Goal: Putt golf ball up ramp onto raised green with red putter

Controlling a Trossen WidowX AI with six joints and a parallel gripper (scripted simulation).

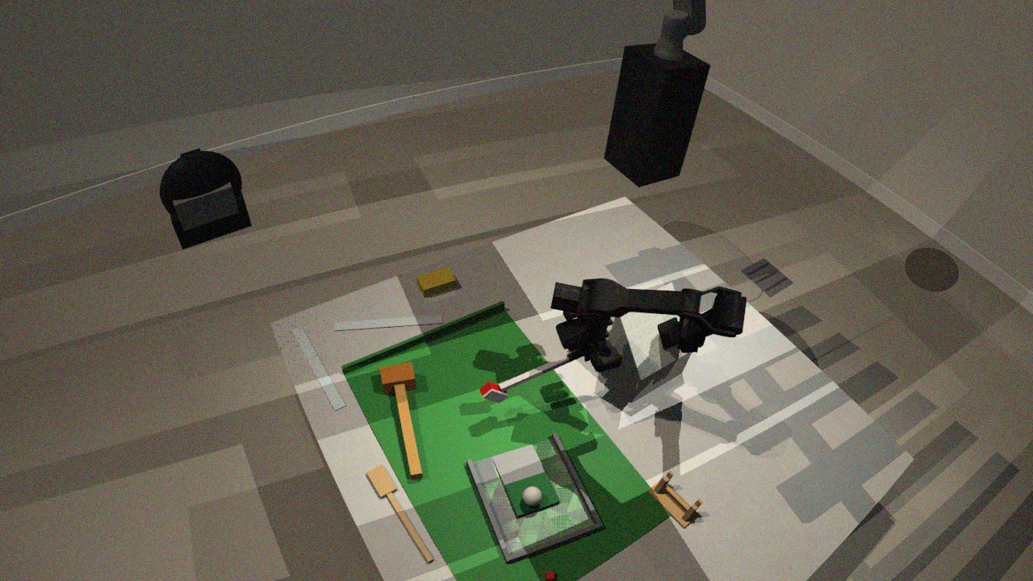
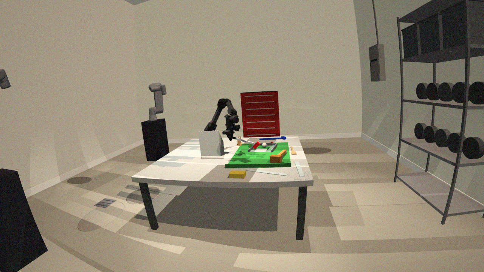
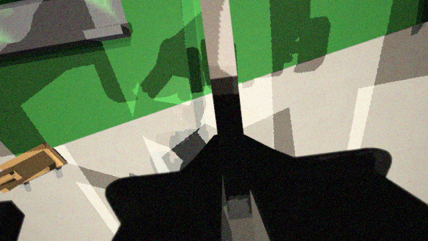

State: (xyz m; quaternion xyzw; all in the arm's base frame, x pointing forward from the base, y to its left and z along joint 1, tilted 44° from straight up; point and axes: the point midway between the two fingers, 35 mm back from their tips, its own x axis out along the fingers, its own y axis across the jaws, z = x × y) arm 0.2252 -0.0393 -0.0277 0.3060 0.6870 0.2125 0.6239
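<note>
My gripper tip is 12 cm short of the red putter and 1 cm to the left of it. Also, from my gripper tip: green mat: 26 cm ahead, 13 cm below, 4 cm to the left; then yellow block: 49 cm to the right, 16 cm ahead, 11 cm below; then white golf ball: 26 cm ahead, 20 cm to the left, 9 cm below.
</note>
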